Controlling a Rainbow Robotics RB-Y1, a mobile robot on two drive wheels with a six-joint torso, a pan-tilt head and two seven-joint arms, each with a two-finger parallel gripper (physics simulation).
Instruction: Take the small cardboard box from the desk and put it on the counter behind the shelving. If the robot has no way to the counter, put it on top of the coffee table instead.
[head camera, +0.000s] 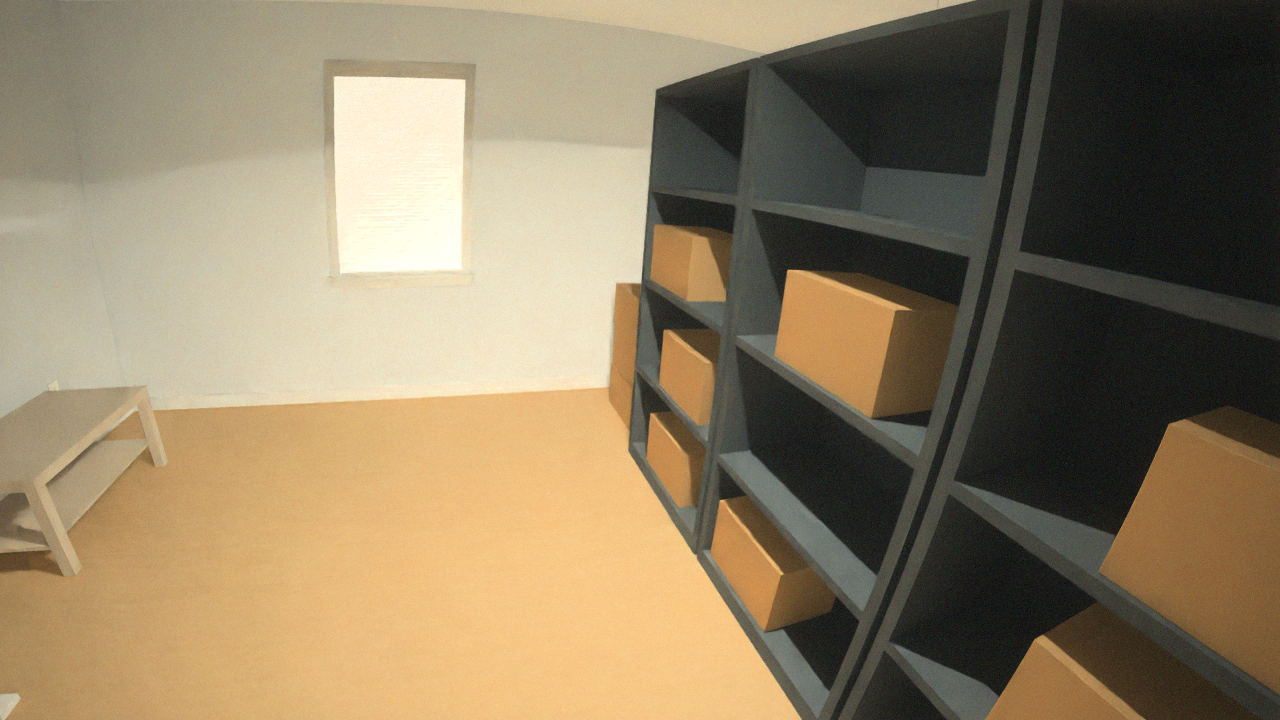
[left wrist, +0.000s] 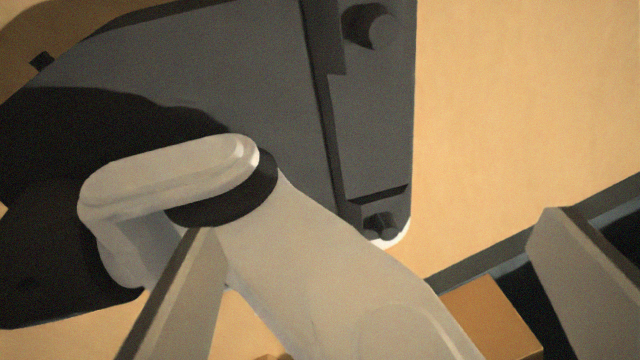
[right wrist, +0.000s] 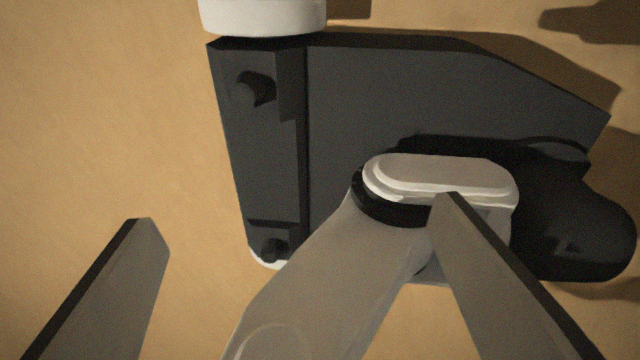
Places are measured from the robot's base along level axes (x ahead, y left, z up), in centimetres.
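Pixels of known places: left gripper, between the fingertips: (left wrist: 373, 237); right gripper, between the fingertips: (right wrist: 298, 222).
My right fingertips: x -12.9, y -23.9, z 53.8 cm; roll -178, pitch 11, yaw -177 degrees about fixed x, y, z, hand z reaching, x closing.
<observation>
Ahead of a thing's pixels: the offset from my right fingertips to its top centre. "pt": to the spot under its first point. Level surfaces: height alone.
Neither the desk nor the counter shows in these views, and I cannot identify the small cardboard box of the task. The tall dark shelving (head camera: 859, 222) (left wrist: 490, 256) fills the right side of the head view and crosses the lower right of the left wrist view. The pale coffee table {dz -8.8 cm} (head camera: 76, 416), with a lower shelf, stands at the far left of the head view, partly cut off. My left gripper (left wrist: 373, 237) is open and empty, with the robot's dark base below it. My right gripper (right wrist: 298, 222) is open and empty, also above the base.
Several cardboard boxes stand on the shelves, one {dy -43.0, dx +133.1, dz +72.2 cm} (head camera: 836, 335) at mid height and one {pt dy -57.9, dx +40.4, dz +59.7 cm} (head camera: 1208, 537) close at the right. Stacked brown boxes (head camera: 623, 335) show past the shelving's far end. A window (head camera: 400, 174) is in the far wall. Wooden floor {dz -53.8 cm} (head camera: 402, 537) lies between table and shelving.
</observation>
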